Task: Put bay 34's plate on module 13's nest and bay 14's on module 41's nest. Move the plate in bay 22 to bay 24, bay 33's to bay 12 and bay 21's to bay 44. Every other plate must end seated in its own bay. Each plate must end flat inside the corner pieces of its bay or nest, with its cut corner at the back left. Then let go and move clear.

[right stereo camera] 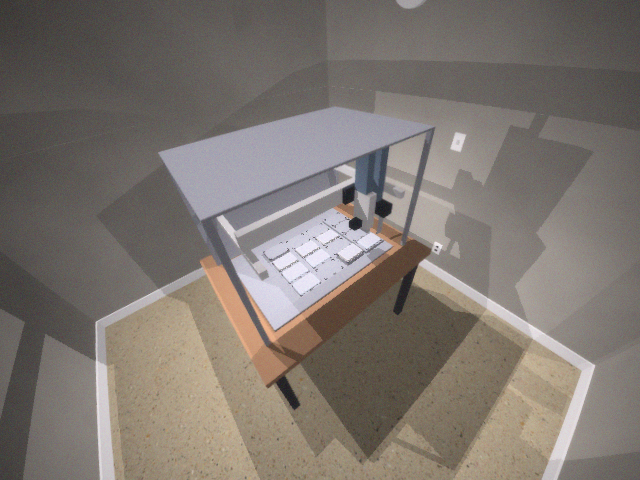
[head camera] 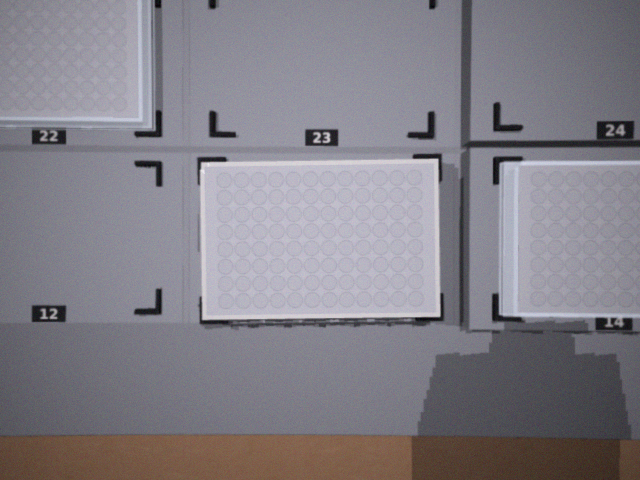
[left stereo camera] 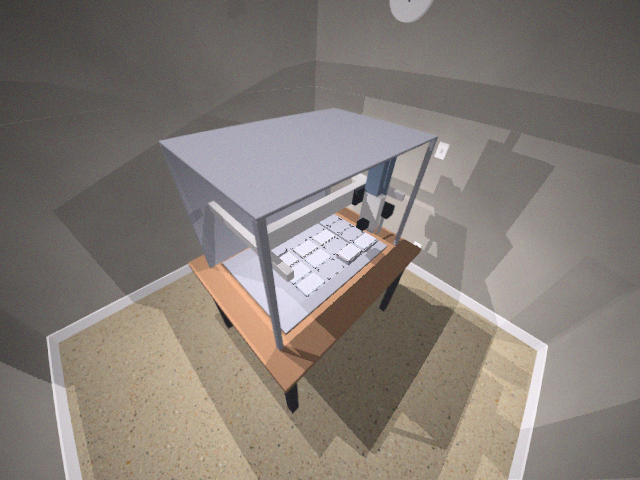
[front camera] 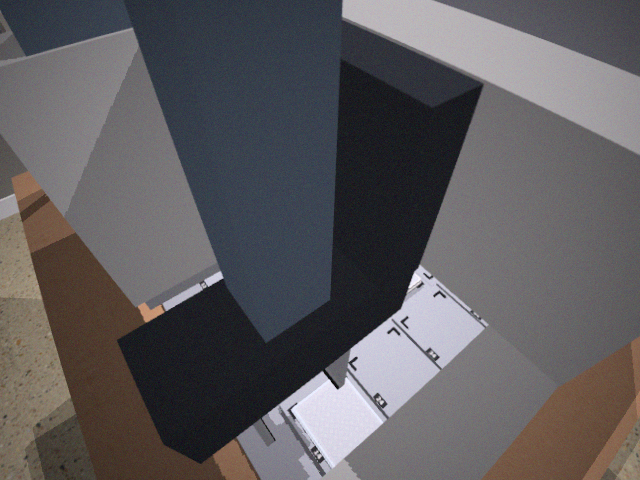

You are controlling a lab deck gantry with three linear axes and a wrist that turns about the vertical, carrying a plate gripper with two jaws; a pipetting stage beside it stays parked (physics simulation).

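Where they show: gripper, fingertip midpoint: (right stereo camera: 372, 229) (front camera: 296, 399); robot's base at its link origin: (right stereo camera: 301, 295) (left stereo camera: 307, 296).
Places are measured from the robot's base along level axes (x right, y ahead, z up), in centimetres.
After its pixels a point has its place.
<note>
A white plate (head camera: 320, 237) @[z 3.3, x -4.3, y 39.2 cm] (left stereo camera: 349, 252) @[z 3.4, x -3.6, y 38.2 cm] (right stereo camera: 349, 253) @[z 3.3, x -3.4, y 37.7 cm] lies on module 13's nest inside the four corner pieces, its label hidden. Bay 14's plate (front camera: 338, 418) @[z 2.9, x -4.2, y 54.1 cm] (head camera: 578, 237) @[z 2.9, x -4.4, y 52.7 cm] (right stereo camera: 369, 241) @[z 2.9, x -2.9, y 54.5 cm] sits in its bay. Bay 22's plate (head camera: 62, 56) @[z 1.4, x -14.5, y 24.6 cm] (right stereo camera: 316, 256) @[z 1.4, x -16.0, y 22.5 cm] sits in its bay. Bay 33's plate (right stereo camera: 327, 236) @[z 1.4, x -25.6, y 39.2 cm] and bay 21's plate (right stereo camera: 294, 270) @[z 1.4, x -15.6, y 6.3 cm] are in place. Bay 12 (head camera: 77, 237) @[z 0.0, x -4.3, y 24.5 cm], bay 24 (front camera: 398, 366) @[z 1.5, x -15.8, y 53.8 cm] (head camera: 558, 62) @[z 1.4, x -14.2, y 52.4 cm] and bay 34 (front camera: 447, 320) @[z 1.5, x -27.2, y 53.3 cm] hold no plate. My gripper (front camera: 302, 400) @[z 16.0, x 0.2, y 52.2 cm] is open and raised above the deck; its dark body hides much of the front view.
Module 41 (right stereo camera: 276, 251) @[z 1.9, x -35.7, y 6.2 cm] stands raised at the deck's back left. Plates also lie in bay 11 (right stereo camera: 306, 283) @[z 1.4, x -3.6, y 6.2 cm] and bay 32 (right stereo camera: 307, 248) @[z 1.4, x -25.2, y 22.5 cm]. The blue column (front camera: 258, 170) @[z 46.0, x 1.1, y 54.2 cm] (right stereo camera: 363, 170) @[z 57.1, x 2.9, y 37.6 cm] rises above the gripper. An enclosure post (right stereo camera: 418, 186) @[z 40.6, x 11.4, y 70.7 cm] stands at the right.
</note>
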